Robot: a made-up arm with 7 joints.
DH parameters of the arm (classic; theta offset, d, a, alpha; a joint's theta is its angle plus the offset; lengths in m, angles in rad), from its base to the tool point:
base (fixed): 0 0 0 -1.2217
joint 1: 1.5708 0 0 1.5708
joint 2: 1.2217 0 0 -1.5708
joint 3: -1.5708 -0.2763 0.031 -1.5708
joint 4: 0 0 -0.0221 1.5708
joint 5: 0 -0.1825 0 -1.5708
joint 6: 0 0 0 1.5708
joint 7: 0 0 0 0
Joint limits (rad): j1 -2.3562..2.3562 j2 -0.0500..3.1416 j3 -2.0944..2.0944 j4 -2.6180..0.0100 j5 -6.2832..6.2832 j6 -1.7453..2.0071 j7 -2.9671..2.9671
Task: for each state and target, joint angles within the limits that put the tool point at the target. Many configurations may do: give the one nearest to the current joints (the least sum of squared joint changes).
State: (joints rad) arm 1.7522 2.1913 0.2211 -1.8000 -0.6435 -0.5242 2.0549
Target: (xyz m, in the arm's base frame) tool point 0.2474 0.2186 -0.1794
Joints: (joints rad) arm 1.7728 2.7324 0.4690 -1.5044 -0.6435 -0.5242 2.0549
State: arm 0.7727 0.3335 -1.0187 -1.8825 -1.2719 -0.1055 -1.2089
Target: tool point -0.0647 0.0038 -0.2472
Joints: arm 0.7939 0.6523 -0.8571 -2.2675 -1.2719 -0.1055 -1.2089
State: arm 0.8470 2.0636 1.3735 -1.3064 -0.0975 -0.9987 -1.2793
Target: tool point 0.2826 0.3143 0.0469
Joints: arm 1.4760 2.2637 1.0431 -1.0521 -0.0975 -0.9987 -1.2793
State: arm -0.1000 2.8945 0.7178 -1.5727 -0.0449 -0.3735 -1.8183
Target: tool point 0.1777 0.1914 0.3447
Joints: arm 0.1212 2.4592 0.5330 -0.9658 -0.0449 -0.3735 -1.8183
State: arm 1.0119 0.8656 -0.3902 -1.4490 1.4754 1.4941 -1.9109
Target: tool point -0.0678 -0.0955 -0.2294
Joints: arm 1.0059 0.2038 -0.8834 -2.2562 1.4754 1.4941 -1.9109
